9 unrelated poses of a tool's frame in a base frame.
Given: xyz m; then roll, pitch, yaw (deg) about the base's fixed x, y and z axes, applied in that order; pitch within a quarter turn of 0, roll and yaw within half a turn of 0.
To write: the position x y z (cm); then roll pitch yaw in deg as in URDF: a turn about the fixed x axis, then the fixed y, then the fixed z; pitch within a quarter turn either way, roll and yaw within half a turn. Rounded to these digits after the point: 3 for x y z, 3 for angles.
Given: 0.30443 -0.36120 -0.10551 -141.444 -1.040 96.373
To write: 30.443 -36.120 -10.551 -141.444 -1.040 96.373
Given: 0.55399 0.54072 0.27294 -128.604 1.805 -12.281
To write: 55.399 54.072 27.294 -128.604 1.805 -12.281
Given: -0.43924 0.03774 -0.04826 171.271 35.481 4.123
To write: -43.924 3.774 -4.826 171.271 35.481 4.123
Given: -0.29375 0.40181 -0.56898 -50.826 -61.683 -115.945
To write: -29.375 40.181 -56.898 -50.826 -61.683 -115.945
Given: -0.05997 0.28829 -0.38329 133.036 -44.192 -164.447
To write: -5.997 28.829 -38.329 133.036 -44.192 -164.447
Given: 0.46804 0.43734 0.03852 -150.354 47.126 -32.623
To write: 46.804 43.734 3.852 -150.354 47.126 -32.623
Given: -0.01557 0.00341 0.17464 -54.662 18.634 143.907
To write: -1.557 0.341 17.464 -54.662 18.634 143.907
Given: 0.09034 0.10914 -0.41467 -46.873 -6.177 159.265
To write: 9.034 10.914 -41.467 -46.873 -6.177 159.265
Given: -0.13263 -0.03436 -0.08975 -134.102 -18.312 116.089
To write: -13.263 -3.436 -8.975 -134.102 -18.312 116.089
